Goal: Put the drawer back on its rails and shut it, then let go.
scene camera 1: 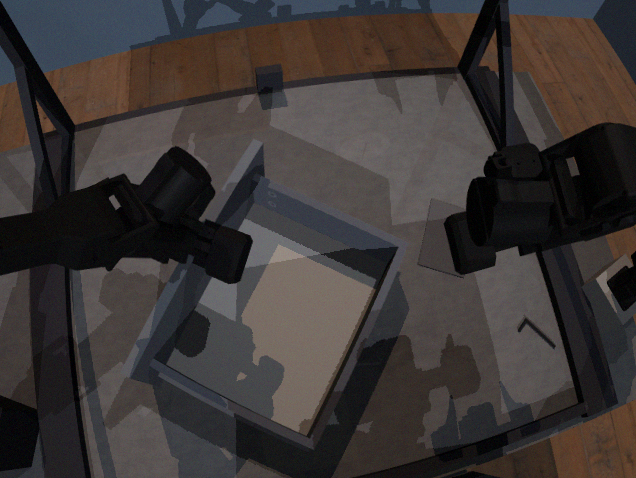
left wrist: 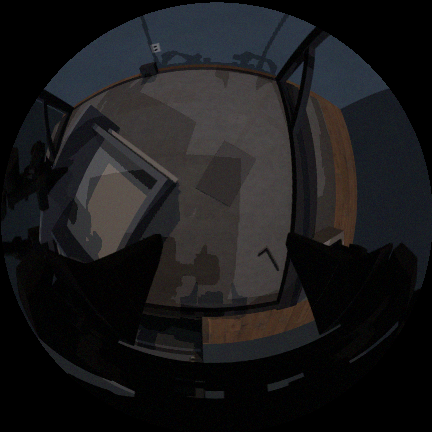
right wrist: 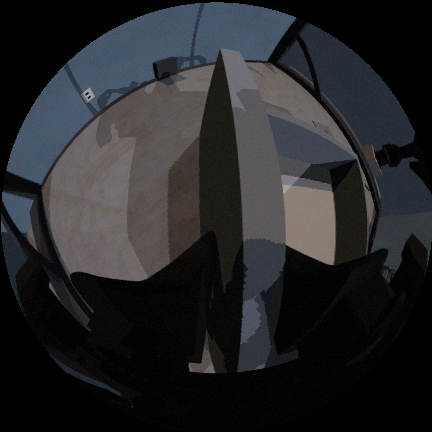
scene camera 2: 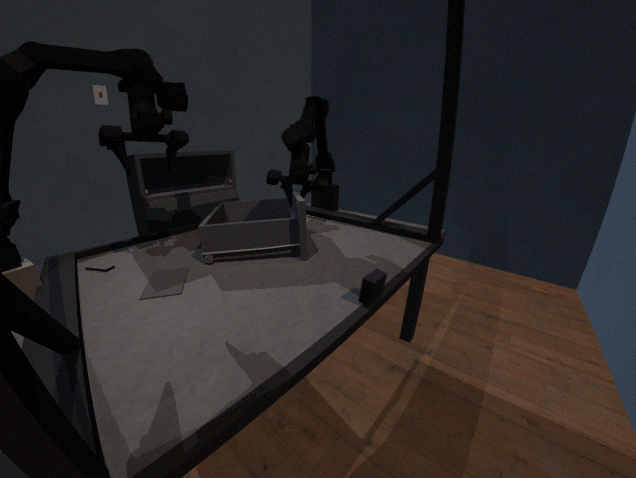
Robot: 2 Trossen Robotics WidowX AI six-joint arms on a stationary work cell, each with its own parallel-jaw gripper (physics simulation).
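Places are measured from the left arm's base along level axes (x ahead, y down, z left), in centimetres.
Where they show: left gripper, fingertip midpoint: (left wrist: 226, 240) (scene camera 2: 151, 174); right gripper, fingertip midpoint: (scene camera 1: 212, 238) (left wrist: 66, 166) (right wrist: 231, 236) (scene camera 2: 294, 208); left arm's base, link origin: (scene camera 1: 624, 288) (right wrist: 376, 158) (scene camera 2: 0, 268); right arm's base, link origin: (left wrist: 30, 244).
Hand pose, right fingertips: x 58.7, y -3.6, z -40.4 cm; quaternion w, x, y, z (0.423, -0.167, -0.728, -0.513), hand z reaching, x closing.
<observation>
Each offset is from my right fingertips to the top centre of the thing. "pt": to the spot under its first point.
The grey open-topped drawer {pt dx -16.2, dy +3.6, dz +3.7 cm} (scene camera 1: 323, 221) (scene camera 2: 246, 236) (left wrist: 132, 157) stands upright on the table, apart from its cabinet, with a rail and small wheel low on its side. The dark cabinet {dx +0.2, dy -1.7, dz +45.2 cm} (scene camera 2: 221, 196) (left wrist: 165, 345) stands beyond the table edge with its bay empty. My right gripper (scene camera 2: 296, 197) (right wrist: 231, 236) is shut on the drawer's tall front panel {pt dx -1.8, dy -4.9, dz -1.5 cm} (right wrist: 260, 175), one finger on each side; its fingertips are hidden in scene camera 1. My left gripper (scene camera 2: 149, 171) (left wrist: 226, 240) is open and empty, raised above the table, to the drawer's left in scene camera 2.
A small dark block {dx -23.0, dy +5.0, dz -29.1 cm} (scene camera 1: 268, 78) (scene camera 2: 372, 287) (left wrist: 149, 69) (right wrist: 167, 67) stands at the table edge. A thin flat sheet {dx -35.8, dy +10.5, dz +13.9 cm} (scene camera 1: 437, 236) (scene camera 2: 167, 282) (left wrist: 227, 172) and an L-shaped key {dx -40.6, dy +10.2, dz +37.9 cm} (scene camera 1: 537, 333) (scene camera 2: 101, 268) (left wrist: 270, 258) lie on the table. Dark frame posts (scene camera 2: 447, 128) rise at its corners.
</observation>
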